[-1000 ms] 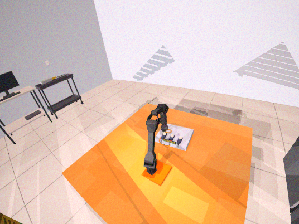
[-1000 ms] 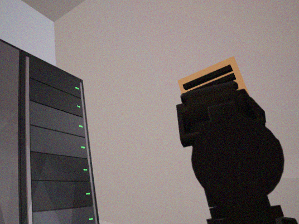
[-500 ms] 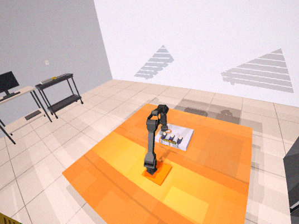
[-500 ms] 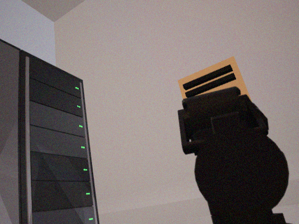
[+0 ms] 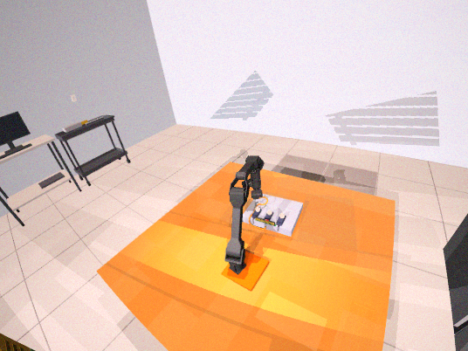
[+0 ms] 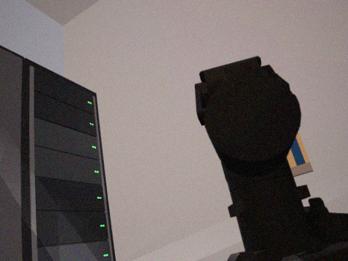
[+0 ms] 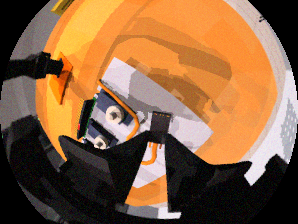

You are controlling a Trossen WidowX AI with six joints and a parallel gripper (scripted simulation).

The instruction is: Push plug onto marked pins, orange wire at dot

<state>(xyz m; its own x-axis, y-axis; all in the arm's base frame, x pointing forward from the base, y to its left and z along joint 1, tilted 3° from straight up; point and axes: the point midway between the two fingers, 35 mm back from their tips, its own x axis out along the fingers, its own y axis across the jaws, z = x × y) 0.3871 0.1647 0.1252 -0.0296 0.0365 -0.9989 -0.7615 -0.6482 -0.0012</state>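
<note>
Now: the holder 60 mm ahead of my gripper tip, 90 mm to the right of it and 80 mm below it.
</note>
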